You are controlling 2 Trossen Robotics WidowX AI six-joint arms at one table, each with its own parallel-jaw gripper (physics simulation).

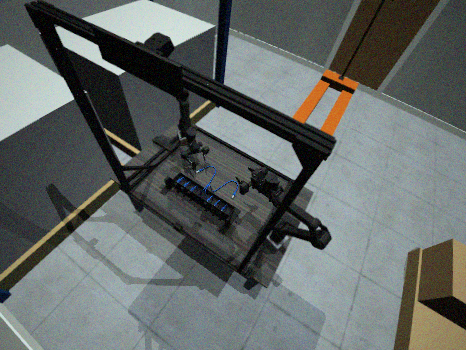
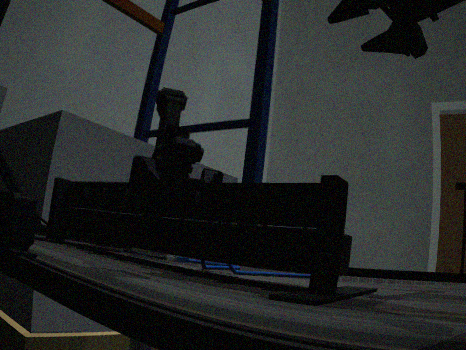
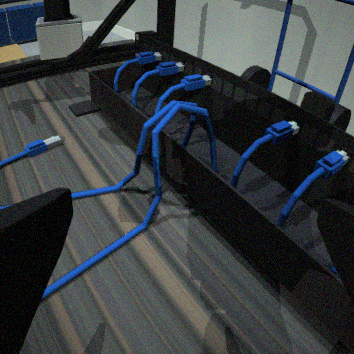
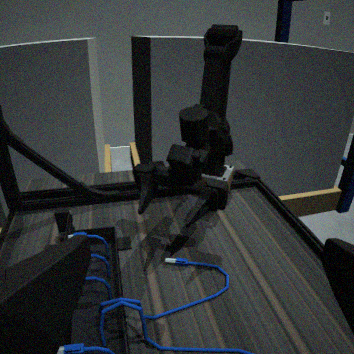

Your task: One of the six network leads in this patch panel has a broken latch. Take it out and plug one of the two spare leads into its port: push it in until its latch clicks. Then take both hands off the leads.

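Places are measured from the left arm's base along level axes (x back, y up, z left), in centimetres.
Pixels of known places: left gripper, fingertip midpoint: (image 1: 198, 164) (image 3: 200, 206) (image 4: 161, 219); right gripper, fingertip midpoint: (image 1: 242, 172) (image 2: 346, 35) (image 4: 209, 250); left arm's base at its link origin: (image 4: 213, 169); right arm's base at its link origin: (image 1: 276, 237) (image 3: 57, 17).
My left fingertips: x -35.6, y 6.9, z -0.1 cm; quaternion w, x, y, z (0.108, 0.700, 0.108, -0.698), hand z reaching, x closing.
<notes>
Ahead of a thing's pixels: the offset from my left fingertips to its top centre. "*": to the spot under its first point. Level surfaces: height alone.
A black patch panel @[dx -19.4, dy -3.0, dz -5.3 cm] (image 1: 168, 181) (image 3: 225, 211) (image 2: 231, 215) stands on the wooden table @[dy -13.8 cm] (image 1: 256, 212) (image 3: 168, 302) with several blue leads @[* dx -23.7, dy -4.7, dz -1.6 cm] (image 3: 193, 81) (image 3: 282, 128) plugged into it. Two spare blue leads run out over its wall onto the table. One spare plug @[* dx +3.3, dy -12.7, dz +0.0 cm] (image 1: 197, 171) (image 4: 174, 260) lies just below my left gripper (image 1: 195, 157) (image 4: 161, 219), which is open and empty and hangs low over it. The other spare plug (image 1: 232, 197) (image 3: 43, 144) lies near my right gripper (image 1: 241, 186), which is open and empty.
A black gantry frame (image 1: 231, 101) spans the table, with posts at the corners. A raised black rim @[* dx +27.3, dy -12.1, dz +24.0 cm] (image 4: 291, 218) edges the table. A blue hand truck (image 3: 281, 46) stands behind the panel. An orange pallet jack (image 1: 334, 114) lies on the floor beyond.
</notes>
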